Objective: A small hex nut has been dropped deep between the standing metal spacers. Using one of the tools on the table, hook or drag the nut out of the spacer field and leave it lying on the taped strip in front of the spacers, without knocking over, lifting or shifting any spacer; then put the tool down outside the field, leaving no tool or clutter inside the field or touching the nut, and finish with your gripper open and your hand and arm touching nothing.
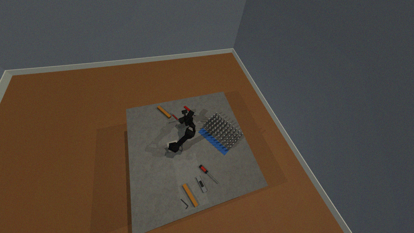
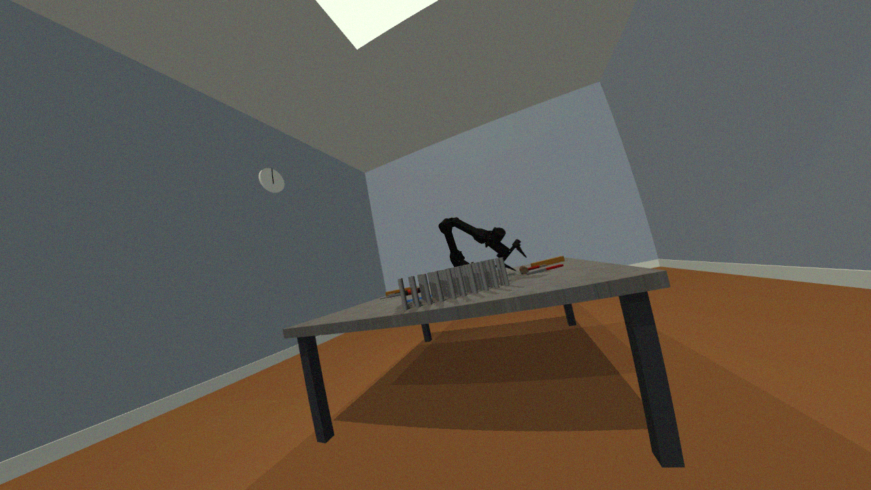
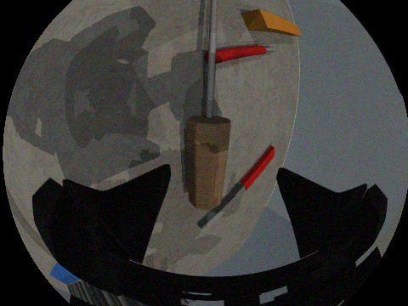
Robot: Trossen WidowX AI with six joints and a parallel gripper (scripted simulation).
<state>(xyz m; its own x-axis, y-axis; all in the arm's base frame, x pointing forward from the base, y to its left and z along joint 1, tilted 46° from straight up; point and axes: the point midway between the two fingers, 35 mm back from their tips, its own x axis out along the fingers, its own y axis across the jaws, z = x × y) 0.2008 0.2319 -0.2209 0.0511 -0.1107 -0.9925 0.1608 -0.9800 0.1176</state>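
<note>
Right now the hook tool is 10 cm behind my gripper tip, 1 cm to the right of it and 4 cm below it. From my gripper tip the other things lie so: blue taped strip (26 cm ahead, 36 cm to the right, 5 cm below); then dark flat tool (2 cm ahead, 77 cm to the right, 3 cm below); then thin red tool (14 cm behind, 8 cm to the left, 4 cm below).
</note>
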